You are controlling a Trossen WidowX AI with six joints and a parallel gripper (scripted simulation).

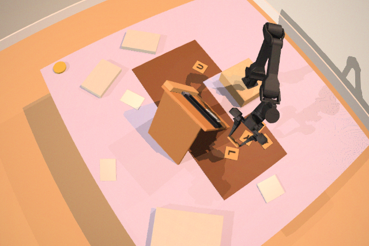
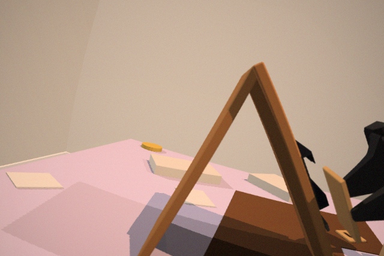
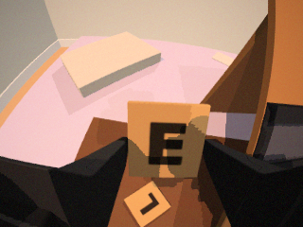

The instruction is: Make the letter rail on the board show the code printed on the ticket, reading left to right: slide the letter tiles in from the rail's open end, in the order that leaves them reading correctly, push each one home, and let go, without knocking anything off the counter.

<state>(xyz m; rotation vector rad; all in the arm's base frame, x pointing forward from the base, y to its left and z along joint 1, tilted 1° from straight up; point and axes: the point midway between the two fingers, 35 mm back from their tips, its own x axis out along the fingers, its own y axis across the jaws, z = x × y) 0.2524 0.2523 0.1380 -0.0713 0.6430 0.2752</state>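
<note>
The white ticket lies 170 mm to the right of my gripper tip, 80 mm below it and 10 mm behind it. Round my gripper tip: y tile (180 mm below, 140 mm behind, 30 mm to the right); brown mat (240 mm to the right, 180 mm below, 80 mm behind); letter tile (right at my gripper tip).
</note>
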